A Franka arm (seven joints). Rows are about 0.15 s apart.
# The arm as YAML. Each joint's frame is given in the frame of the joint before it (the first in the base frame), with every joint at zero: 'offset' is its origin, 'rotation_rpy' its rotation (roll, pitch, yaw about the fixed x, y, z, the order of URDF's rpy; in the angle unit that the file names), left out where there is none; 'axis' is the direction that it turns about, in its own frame. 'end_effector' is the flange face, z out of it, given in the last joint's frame.
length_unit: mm
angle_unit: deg
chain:
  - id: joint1
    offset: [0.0, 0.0, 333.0]
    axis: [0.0, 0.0, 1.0]
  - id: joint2
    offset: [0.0, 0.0, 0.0]
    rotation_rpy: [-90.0, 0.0, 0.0]
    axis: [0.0, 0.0, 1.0]
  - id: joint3
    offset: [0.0, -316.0, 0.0]
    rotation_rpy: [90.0, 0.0, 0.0]
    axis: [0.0, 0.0, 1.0]
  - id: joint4
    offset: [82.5, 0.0, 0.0]
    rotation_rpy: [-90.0, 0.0, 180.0]
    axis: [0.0, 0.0, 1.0]
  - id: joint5
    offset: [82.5, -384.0, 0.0]
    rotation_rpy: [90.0, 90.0, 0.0]
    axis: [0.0, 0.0, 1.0]
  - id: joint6
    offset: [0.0, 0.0, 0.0]
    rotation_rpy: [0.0, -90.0, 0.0]
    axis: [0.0, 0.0, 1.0]
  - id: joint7
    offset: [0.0, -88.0, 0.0]
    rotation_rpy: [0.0, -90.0, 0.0]
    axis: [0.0, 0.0, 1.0]
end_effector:
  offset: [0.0, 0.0, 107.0]
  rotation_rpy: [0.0, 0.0, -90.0]
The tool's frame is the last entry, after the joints.
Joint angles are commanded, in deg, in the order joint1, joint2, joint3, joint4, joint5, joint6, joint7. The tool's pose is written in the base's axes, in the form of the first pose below.
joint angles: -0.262, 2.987, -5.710, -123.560, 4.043, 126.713, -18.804
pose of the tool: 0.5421, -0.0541, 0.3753, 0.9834, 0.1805, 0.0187, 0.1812, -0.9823, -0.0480
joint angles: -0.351, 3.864, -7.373, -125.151, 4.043, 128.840, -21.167
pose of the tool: 0.5370, -0.0705, 0.3582, 0.9819, 0.1891, 0.0136, 0.1895, -0.9809, -0.0443
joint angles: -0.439, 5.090, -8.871, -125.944, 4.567, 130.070, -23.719
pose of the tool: 0.5335, -0.0850, 0.3427, 0.9800, 0.1988, 0.0035, 0.1987, -0.9788, -0.0492
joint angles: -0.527, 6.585, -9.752, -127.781, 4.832, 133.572, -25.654
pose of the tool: 0.5287, -0.0941, 0.3206, 0.9779, 0.2091, 0.0062, 0.2092, -0.9769, -0.0425
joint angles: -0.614, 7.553, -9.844, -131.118, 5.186, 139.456, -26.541
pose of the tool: 0.5197, -0.0957, 0.2968, 0.9768, 0.2119, 0.0302, 0.2127, -0.9767, -0.0267
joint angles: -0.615, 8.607, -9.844, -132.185, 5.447, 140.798, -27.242
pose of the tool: 0.5149, -0.0954, 0.2819, 0.9755, 0.2192, 0.0176, 0.2196, -0.9751, -0.0299
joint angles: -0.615, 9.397, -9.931, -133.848, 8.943, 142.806, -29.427
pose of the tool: 0.5072, -0.0960, 0.2666, 0.9785, 0.2048, 0.0256, 0.2061, -0.9767, -0.0607
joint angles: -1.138, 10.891, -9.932, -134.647, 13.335, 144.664, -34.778
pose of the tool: 0.5022, -0.1017, 0.2509, 0.9742, 0.2219, 0.0412, 0.2248, -0.9700, -0.0923
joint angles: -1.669, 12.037, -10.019, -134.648, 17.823, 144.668, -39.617
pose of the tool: 0.4990, -0.1078, 0.2407, 0.9723, 0.2280, 0.0513, 0.2329, -0.9635, -0.1319
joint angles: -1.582, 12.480, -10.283, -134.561, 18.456, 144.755, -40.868
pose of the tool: 0.4987, -0.1096, 0.2376, 0.9702, 0.2368, 0.0519, 0.2418, -0.9608, -0.1355
